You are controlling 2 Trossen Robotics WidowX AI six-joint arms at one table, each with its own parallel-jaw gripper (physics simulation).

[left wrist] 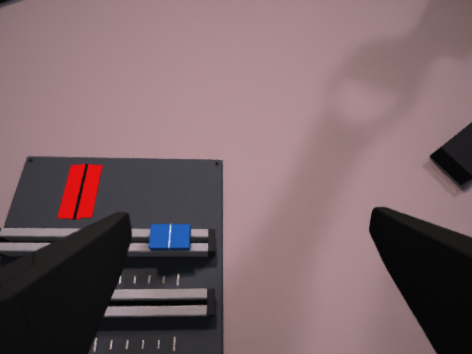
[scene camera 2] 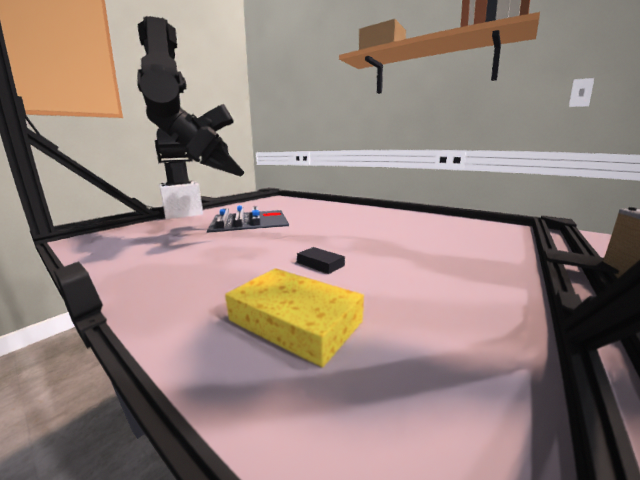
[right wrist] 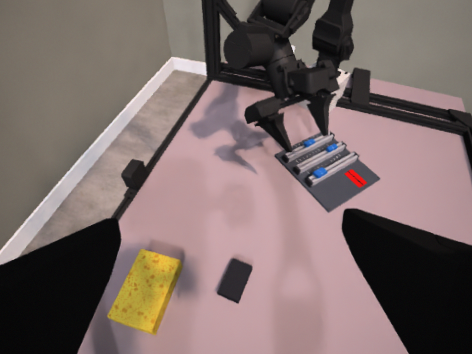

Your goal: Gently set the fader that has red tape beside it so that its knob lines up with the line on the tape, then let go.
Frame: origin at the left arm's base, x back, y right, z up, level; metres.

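Seen in the pictures: left gripper, between the fingertips: (left wrist: 252,221) (scene camera 2: 242,174) (right wrist: 308,143); right gripper, between the fingertips: (right wrist: 233,224); left arm's base, origin of its link: (scene camera 2: 178,183).
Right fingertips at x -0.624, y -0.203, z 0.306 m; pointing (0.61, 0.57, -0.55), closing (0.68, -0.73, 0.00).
Note:
Offsets run from my right fingertips to a thing's top centre. "*": to the spot under its first point. Level surfaces: height alone.
A dark fader panel {dz -0.389 m} (scene camera 2: 273,222) (left wrist: 165,190) (right wrist: 330,197) lies at the table's far side with three parallel faders. Red tape {* dx +0.426, dy -0.001, dz -0.389 m} (scene camera 2: 271,214) (left wrist: 93,190) (right wrist: 355,178) with a black line lies beside the outermost fader. That fader's blue knob {dx +0.369, dy +0.061, dz -0.362 m} (scene camera 2: 255,212) (left wrist: 170,236) (right wrist: 319,172) is near its right end in the left wrist view, well right of the tape's line. My left gripper (scene camera 2: 241,173) (left wrist: 252,221) (right wrist: 308,143) is open and empty above the panel; its left finger hides part of the tracks in the left wrist view. My right gripper (right wrist: 233,224) is open and empty, high over the table.
A yellow sponge {dx -0.025, dy +0.158, dz -0.363 m} (scene camera 2: 294,307) (right wrist: 146,290) and a small black block {dx +0.083, dy +0.059, dz -0.379 m} (scene camera 2: 320,259) (left wrist: 457,155) (right wrist: 235,280) lie on the pink table, apart from the panel. A black frame (scene camera 2: 413,210) borders the table. A white block (scene camera 2: 180,200) stands behind the panel, at the left arm's base.

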